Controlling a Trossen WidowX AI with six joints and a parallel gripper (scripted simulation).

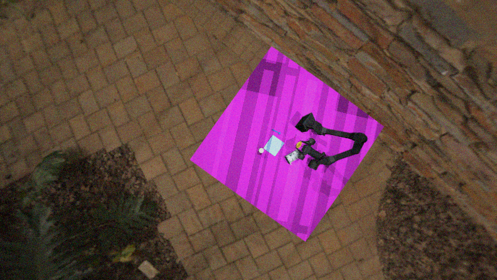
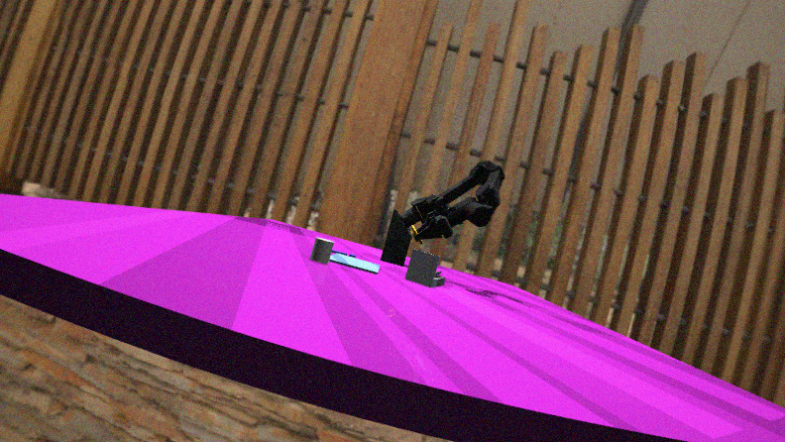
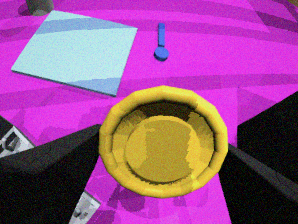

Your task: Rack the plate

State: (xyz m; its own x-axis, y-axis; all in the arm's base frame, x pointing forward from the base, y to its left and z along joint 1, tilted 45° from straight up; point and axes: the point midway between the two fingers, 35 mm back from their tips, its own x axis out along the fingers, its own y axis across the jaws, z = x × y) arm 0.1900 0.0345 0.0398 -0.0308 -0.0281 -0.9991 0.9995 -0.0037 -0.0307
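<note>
The dish rack is 10 cm ahead of my gripper tip, 5 cm to the left of it and 9 cm below it. Also, from my gripper tip: blue spoon (1 cm behind, 19 cm to the right, 11 cm below); then yellow plate (1 cm to the left, 1 cm above); then light blue square mat (11 cm ahead, 15 cm to the right, 11 cm below).
</note>
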